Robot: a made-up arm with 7 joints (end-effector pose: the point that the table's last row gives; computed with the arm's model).
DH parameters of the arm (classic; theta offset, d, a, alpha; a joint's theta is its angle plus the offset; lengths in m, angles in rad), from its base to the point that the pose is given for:
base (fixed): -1.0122 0 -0.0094 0
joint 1: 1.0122 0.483 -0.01 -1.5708
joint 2: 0 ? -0.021 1.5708
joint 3: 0 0.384 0.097 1.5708
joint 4: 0 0.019 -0.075 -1.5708
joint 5: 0 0.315 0.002 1.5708
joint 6: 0 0.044 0.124 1.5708
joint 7: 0.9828 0 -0.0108 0
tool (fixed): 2.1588 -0.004 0 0
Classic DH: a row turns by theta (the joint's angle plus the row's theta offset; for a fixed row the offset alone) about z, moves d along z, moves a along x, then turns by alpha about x.
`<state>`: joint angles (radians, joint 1 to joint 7).
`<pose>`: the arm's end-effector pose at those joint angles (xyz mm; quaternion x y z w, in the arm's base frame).
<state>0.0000 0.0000 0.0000 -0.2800 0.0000 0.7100 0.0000</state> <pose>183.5 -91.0 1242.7 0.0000 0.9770 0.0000 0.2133</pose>
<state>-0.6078 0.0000 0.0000 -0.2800 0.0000 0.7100 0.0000</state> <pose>93.2 -181.0 1242.7 0.2924 0.9322 -0.0638 0.2036</pose>
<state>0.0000 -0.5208 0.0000 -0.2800 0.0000 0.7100 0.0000</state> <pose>-220.8 -91.0 1240.8 0.0000 0.8891 0.0000 0.4577</pose>
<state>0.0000 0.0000 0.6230 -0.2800 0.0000 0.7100 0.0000</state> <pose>173.8 47.2 1242.7 -0.2994 0.9300 0.0654 0.2031</pose>
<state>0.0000 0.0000 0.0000 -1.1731 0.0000 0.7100 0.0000</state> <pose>430.5 -91.0 1007.2 0.0000 -0.9733 0.0000 0.2295</pose>
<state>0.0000 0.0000 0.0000 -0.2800 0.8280 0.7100 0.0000</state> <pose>180.7 -14.2 1243.6 -0.3540 0.8944 0.1911 0.1953</pose>
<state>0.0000 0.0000 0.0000 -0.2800 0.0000 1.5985 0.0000</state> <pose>103.5 -91.0 1305.2 0.0000 0.7905 0.0000 0.6125</pose>
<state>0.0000 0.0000 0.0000 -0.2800 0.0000 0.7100 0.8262</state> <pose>191.3 -89.5 1246.3 0.3922 0.8948 0.0857 0.1954</pose>
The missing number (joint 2, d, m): -0.045
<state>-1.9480 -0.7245 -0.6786 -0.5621 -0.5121 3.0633 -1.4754</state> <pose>64.0 490.2 1087.2 -0.2275 0.0450 0.7653 0.6004</pose>
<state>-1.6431 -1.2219 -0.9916 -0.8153 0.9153 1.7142 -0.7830</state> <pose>-346.0 670.9 852.4 0.2369 0.2460 -0.7259 0.5970</pose>
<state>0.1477 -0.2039 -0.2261 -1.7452 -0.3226 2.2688 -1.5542</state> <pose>380.9 -139.7 1043.4 -0.6582 0.6537 -0.3441 0.1453</pose>
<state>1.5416 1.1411 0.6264 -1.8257 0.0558 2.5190 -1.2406</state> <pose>-181.3 589.6 279.6 0.9417 -0.0056 -0.2190 0.2555</pose>
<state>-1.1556 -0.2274 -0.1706 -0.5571 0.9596 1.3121 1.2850</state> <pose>-70.7 -117.2 1300.4 0.6678 0.5002 0.3453 0.4296</pose>
